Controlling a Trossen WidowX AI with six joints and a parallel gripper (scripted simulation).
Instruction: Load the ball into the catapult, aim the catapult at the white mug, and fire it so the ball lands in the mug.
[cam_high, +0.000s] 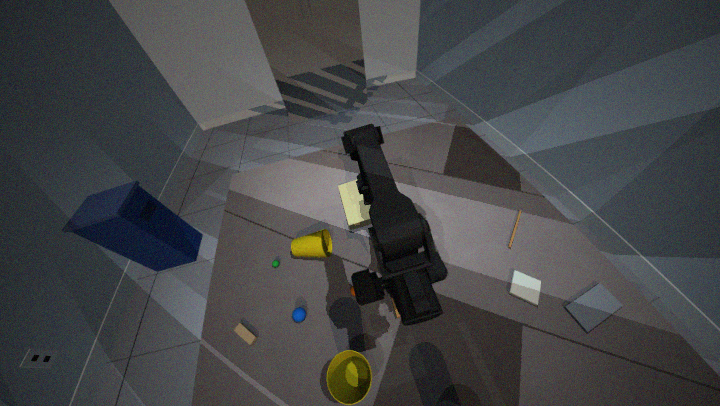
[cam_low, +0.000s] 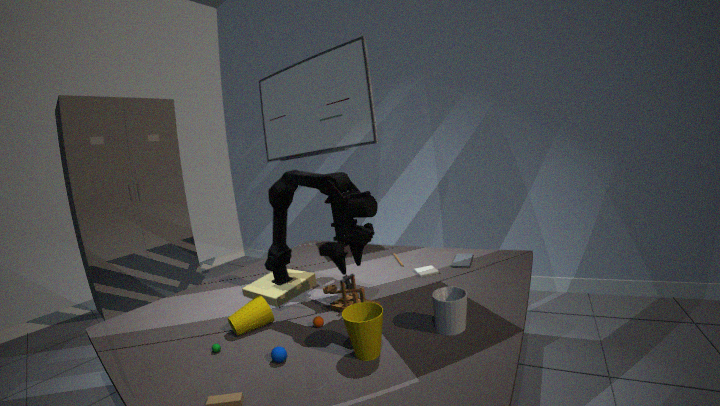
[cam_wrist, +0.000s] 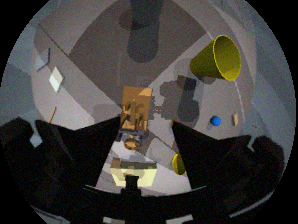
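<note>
The orange ball is 50 mm behind my gripper tip, 120 mm to the right of it and 130 mm below it. From my gripper tip the other things lie so: blue ball: 10 mm ahead, 290 mm to the right, 130 mm below; white mug: 270 mm ahead, 80 mm to the left, 120 mm below; wooden catapult: 80 mm behind, 40 mm to the left, 100 mm below.
</note>
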